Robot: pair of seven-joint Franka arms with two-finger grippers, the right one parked.
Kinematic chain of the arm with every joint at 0, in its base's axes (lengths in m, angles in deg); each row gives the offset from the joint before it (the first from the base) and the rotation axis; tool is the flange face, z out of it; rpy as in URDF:
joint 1: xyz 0 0 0.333 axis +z
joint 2: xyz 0 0 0 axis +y
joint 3: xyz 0 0 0.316 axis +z
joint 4: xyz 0.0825 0 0 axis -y
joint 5: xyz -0.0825 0 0.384 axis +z
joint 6: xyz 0 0 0 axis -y
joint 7: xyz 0.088 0 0 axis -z
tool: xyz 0 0 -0.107 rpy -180 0 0
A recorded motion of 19 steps. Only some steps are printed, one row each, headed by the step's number.
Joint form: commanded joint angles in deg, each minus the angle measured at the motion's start. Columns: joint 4, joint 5, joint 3, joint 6, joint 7, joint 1, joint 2.
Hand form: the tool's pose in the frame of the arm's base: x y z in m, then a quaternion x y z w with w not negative. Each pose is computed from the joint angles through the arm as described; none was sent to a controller.
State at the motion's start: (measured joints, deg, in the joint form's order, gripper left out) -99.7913 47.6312 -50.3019 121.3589 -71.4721 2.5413 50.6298
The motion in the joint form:
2: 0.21 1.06 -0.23 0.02 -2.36 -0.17 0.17
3: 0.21 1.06 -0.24 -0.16 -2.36 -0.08 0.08
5: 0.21 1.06 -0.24 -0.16 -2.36 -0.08 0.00
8: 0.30 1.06 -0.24 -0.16 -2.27 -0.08 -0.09
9: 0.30 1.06 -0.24 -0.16 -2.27 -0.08 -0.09
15: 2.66 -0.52 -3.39 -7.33 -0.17 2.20 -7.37
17: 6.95 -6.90 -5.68 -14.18 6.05 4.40 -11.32
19: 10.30 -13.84 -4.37 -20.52 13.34 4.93 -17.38
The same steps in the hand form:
2: 0.4937 -0.4205 0.1958 -0.99811 -0.04430 0.00804 0.04191
3: 0.4944 -0.4195 0.1963 -0.99801 -0.04507 0.00779 0.04332
5: 0.4946 -0.4195 0.1970 -0.99802 -0.04510 0.00710 0.04332
8: 0.4954 -0.4195 0.1982 -0.99805 -0.04483 0.00587 0.04293
9: 0.4954 -0.4195 0.1982 -0.99805 -0.04483 0.00587 0.04293
15: 0.5180 -0.4084 0.2813 -0.99563 -0.05311 -0.03630 0.06771
17: 0.5358 -0.3934 0.3448 -0.99605 -0.05361 -0.01778 0.06852
19: 0.5441 -0.3714 0.4047 -0.99588 -0.04418 -0.00351 0.07911

